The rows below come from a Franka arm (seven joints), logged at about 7 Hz.
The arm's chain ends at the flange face. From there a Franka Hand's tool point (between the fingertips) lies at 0.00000 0.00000 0.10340 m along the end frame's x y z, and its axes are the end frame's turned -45 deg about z.
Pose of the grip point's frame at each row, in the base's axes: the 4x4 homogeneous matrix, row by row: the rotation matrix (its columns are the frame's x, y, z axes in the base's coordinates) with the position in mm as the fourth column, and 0 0 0 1 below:
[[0.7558 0.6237 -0.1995 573.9], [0.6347 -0.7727 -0.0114 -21.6], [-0.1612 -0.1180 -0.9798 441.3], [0 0 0 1]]
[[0.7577 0.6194 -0.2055 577.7], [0.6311 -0.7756 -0.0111 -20.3], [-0.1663 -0.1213 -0.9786 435.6], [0 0 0 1]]
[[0.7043 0.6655 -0.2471 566.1], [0.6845 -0.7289 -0.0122 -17.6], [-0.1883 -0.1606 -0.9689 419.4], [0 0 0 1]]
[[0.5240 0.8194 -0.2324 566.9], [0.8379 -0.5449 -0.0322 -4.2], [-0.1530 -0.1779 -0.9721 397.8], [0 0 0 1]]
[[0.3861 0.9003 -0.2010 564.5], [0.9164 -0.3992 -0.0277 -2.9], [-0.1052 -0.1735 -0.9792 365.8], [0 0 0 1]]
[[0.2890 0.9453 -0.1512 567.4], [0.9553 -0.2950 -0.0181 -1.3], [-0.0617 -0.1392 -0.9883 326.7], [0 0 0 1]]
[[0.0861 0.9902 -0.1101 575.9], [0.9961 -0.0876 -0.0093 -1.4], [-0.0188 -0.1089 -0.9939 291.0], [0 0 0 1]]
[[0.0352 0.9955 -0.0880 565.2], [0.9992 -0.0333 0.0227 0.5], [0.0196 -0.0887 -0.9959 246.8], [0 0 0 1]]
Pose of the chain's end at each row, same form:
[[0.9755 -0.0934 -0.1995 594.5], [-0.0976 -0.9952 -0.0114 -20.4], [-0.1974 0.0305 -0.9798 542.6], [0 0 0 1]]
[[0.9738 -0.0978 -0.2055 598.9], [-0.1022 -0.9947 -0.0111 -19.2], [-0.2034 0.0318 -0.9786 536.8], [0 0 0 1]]
[[0.9686 -0.0274 -0.2471 591.7], [-0.0314 -0.9994 -0.0122 -16.3], [-0.2467 0.0196 -0.9689 519.6], [0 0 0 1]]
[[0.9499 0.2089 -0.2324 590.9], [0.2072 -0.9778 -0.0322 -0.9], [-0.2340 -0.0176 -0.9721 498.3], [0 0 0 1]]
[[0.9096 0.3636 -0.2010 585.3], [0.3657 -0.9303 -0.0277 0.0], [-0.1971 -0.0483 -0.9792 467.0], [0 0 0 1]]
[[0.8728 0.4641 -0.1512 583.0], [0.4669 -0.8841 -0.0181 0.6], [-0.1421 -0.0548 -0.9883 428.9], [0 0 0 1]]
[[0.7611 0.6393 -0.1101 587.3], [0.6424 -0.7663 -0.0093 -0.4], [-0.0903 -0.0637 -0.9939 393.8], [0 0 0 1]]
[[0.7288 0.6790 -0.0880 574.3], [0.6830 -0.7301 0.0227 -1.8], [-0.0489 -0.0766 -0.9959 349.8], [0 0 0 1]]

